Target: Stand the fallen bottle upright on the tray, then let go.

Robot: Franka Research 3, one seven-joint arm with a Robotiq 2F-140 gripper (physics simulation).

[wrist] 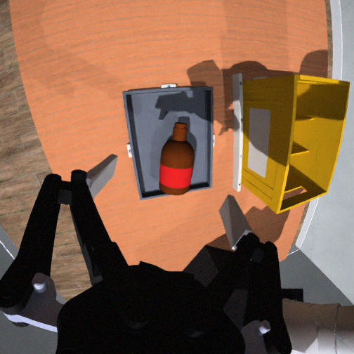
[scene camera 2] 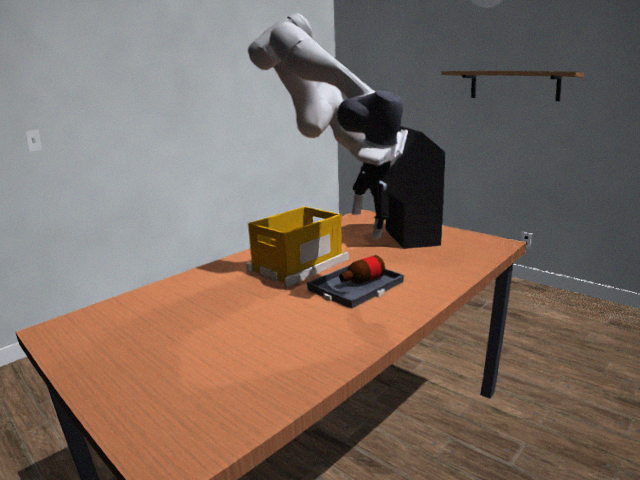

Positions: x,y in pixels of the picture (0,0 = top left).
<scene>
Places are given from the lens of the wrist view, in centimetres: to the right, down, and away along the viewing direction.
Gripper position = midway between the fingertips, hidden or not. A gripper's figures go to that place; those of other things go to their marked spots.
my gripper (wrist: 171,184): -1, 1, 20
yellow crate (wrist: 290,139): 20, -6, 26
dark grey tray (wrist: 150,113): -6, -14, 35
brown bottle (wrist: 175,169): 0, -1, 34
white strip (wrist: 237,99): 14, -18, 36
The marked spots on the white strip and the brown bottle are 22 cm apart.
</scene>
